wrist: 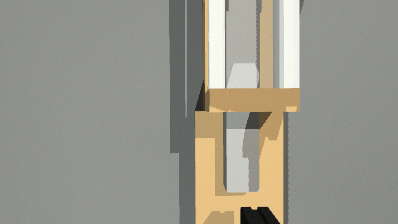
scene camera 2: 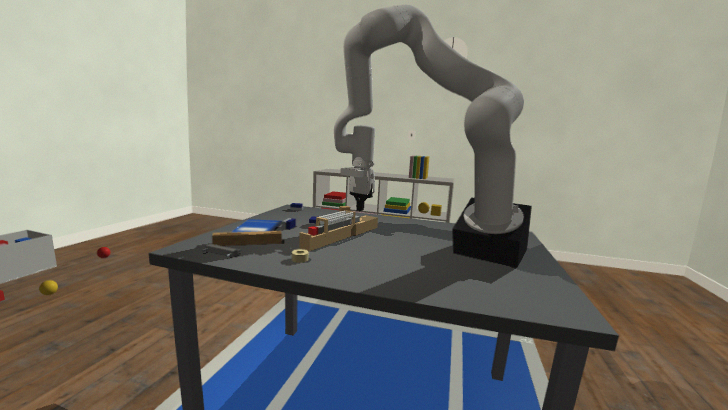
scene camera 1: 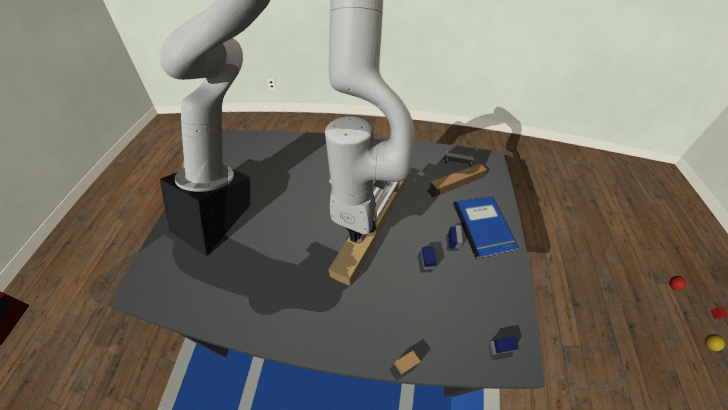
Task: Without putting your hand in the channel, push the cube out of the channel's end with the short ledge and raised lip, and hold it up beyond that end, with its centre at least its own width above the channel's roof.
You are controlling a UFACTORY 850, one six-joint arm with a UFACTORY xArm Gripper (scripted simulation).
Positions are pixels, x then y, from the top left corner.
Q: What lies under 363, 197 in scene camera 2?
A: My gripper.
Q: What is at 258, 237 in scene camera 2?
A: A wooden plank.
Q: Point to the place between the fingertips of my gripper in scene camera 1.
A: At 355, 237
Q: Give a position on a wooden plank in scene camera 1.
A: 455, 180
